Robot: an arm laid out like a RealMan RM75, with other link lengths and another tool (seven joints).
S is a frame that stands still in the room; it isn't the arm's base.
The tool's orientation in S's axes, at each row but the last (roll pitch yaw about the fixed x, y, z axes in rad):
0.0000, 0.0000, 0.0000
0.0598, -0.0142, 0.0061
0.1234, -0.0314, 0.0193
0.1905, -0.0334, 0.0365
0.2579, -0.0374, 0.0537
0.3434, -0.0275, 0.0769
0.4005, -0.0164, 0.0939
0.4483, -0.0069, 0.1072
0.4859, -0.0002, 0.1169
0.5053, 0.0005, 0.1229
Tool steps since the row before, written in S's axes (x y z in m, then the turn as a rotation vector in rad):
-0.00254, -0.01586, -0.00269, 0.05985, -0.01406, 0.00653
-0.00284, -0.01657, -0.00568, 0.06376, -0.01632, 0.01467
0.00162, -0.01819, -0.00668, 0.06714, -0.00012, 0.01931
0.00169, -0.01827, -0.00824, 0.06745, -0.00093, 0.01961
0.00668, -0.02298, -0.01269, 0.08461, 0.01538, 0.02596
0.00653, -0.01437, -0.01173, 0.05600, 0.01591, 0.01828
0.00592, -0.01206, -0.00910, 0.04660, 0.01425, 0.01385
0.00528, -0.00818, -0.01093, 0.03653, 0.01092, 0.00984
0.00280, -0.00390, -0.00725, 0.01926, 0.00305, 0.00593
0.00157, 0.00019, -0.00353, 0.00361, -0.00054, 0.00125
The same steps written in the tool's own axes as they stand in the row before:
-0.00254, -0.01586, -0.00269, 0.05985, -0.01406, 0.00653
-0.00302, -0.01686, -0.00464, 0.06386, -0.01586, 0.01474
0.00106, -0.01891, -0.00442, 0.06770, 0.00071, 0.01724
0.00075, -0.01955, -0.00465, 0.06799, -0.00004, 0.01768
0.00496, -0.02582, -0.00651, 0.08622, 0.01626, 0.01924
0.00508, -0.01796, -0.00619, 0.05754, 0.01651, 0.01184
0.00461, -0.01515, -0.00355, 0.04795, 0.01413, 0.00820
0.00430, -0.01259, -0.00611, 0.03756, 0.01041, 0.00562
0.00232, -0.00710, -0.00445, 0.01949, 0.00346, 0.00487
0.00158, -0.00171, -0.00309, 0.00352, -0.00025, 0.00157

